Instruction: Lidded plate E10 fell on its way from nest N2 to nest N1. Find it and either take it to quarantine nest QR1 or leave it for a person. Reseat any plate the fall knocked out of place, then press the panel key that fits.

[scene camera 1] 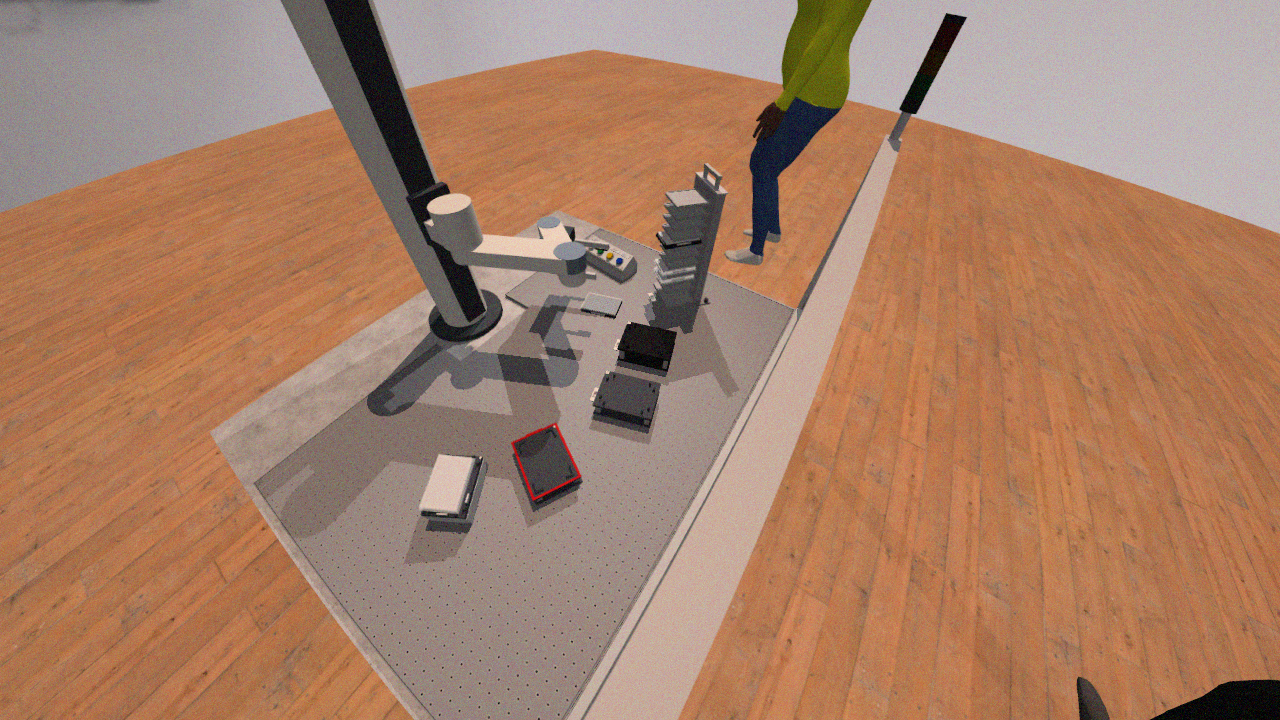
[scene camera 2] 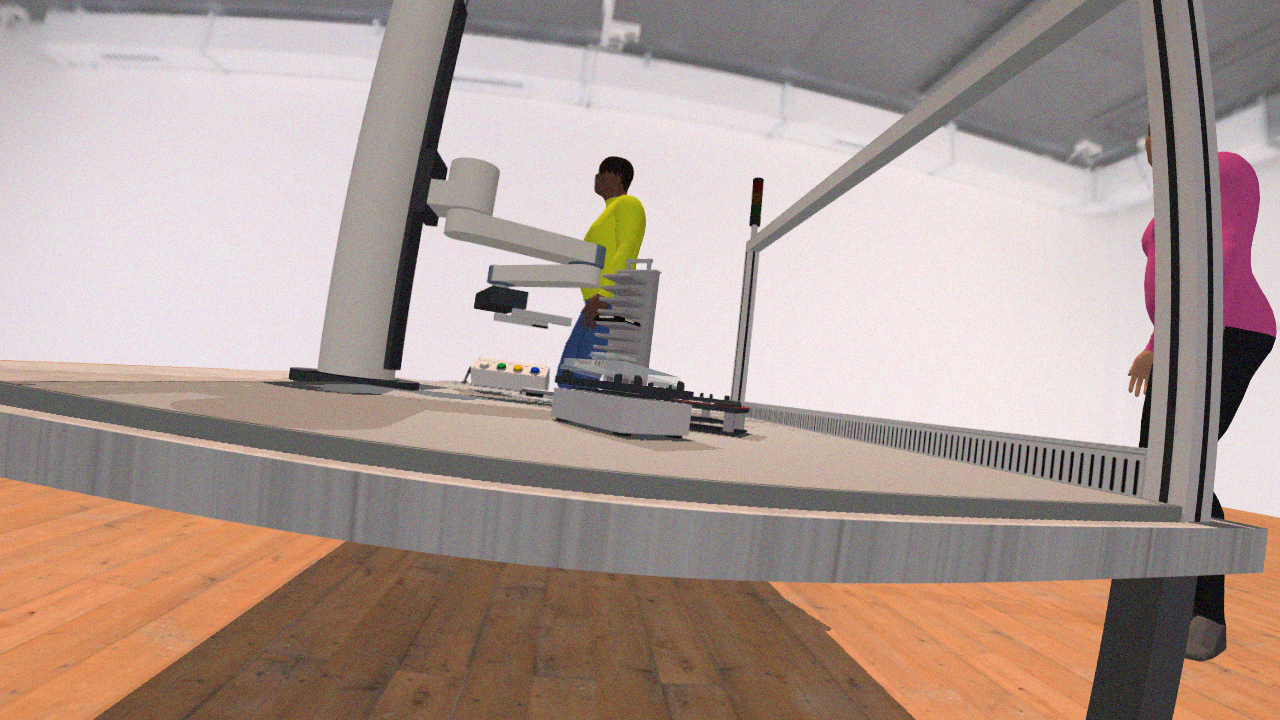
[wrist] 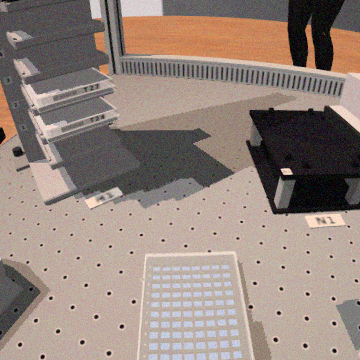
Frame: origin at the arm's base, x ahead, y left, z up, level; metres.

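Seen in the pictures: gripper, fingertip midpoint: (scene camera 1: pixel 602 260) (scene camera 2: pixel 558 323) (wrist: pixel 164 96); arm's base, link origin: (scene camera 1: pixel 467 315).
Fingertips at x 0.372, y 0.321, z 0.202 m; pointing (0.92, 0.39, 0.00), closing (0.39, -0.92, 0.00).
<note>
Offsets run from my fingertips to a thing's top centre.
Plate E10 @[0.014 m right, 0.002 m back, 0.173 m down] (scene camera 1: pixel 601 305) (wrist: pixel 191 310), pale and lidded, lies flat on the perforated table between the panel and nest N1 @[0.098 m right, 0.245 m ahead, 0.122 m down] (scene camera 1: pixel 648 343) (wrist: pixel 305 142); its label does not show. My gripper (scene camera 1: pixel 599 259) (scene camera 2: pixel 556 323) is open and empty, high above the table near the plate; its fingers do not show in the wrist view. The rack H1 (scene camera 1: pixel 710 234) (scene camera 2: pixel 648 313) holds plates T27 @[0.196 m left, 0.163 m ahead, 0.050 m down] (wrist: pixel 75 91) and T24 @[0.196 m left, 0.163 m ahead, 0.085 m down] (wrist: pixel 80 121); I cannot tell whether they are fully seated. A black plate (scene camera 1: pixel 678 240) (scene camera 2: pixel 617 319) sits higher up. The key panel @[0.205 m left, 0.130 m back, 0.106 m down] (scene camera 1: pixel 615 263) (scene camera 2: pixel 508 379) has white, green, yellow and blue keys.
A dark grey nest @[0.292 m right, 0.303 m ahead, 0.132 m down] (scene camera 1: pixel 626 399), a red-rimmed nest @[0.561 m right, 0.243 m ahead, 0.144 m down] (scene camera 1: pixel 546 462) and a white-topped box @[0.738 m right, 0.112 m ahead, 0.112 m down] (scene camera 1: pixel 451 484) stand farther along the table. A person in yellow (scene camera 1: pixel 819 62) (scene camera 2: pixel 623 228) stands beyond the rack. A person in pink (scene camera 2: pixel 1244 241) stands at the right, partly behind a post.
</note>
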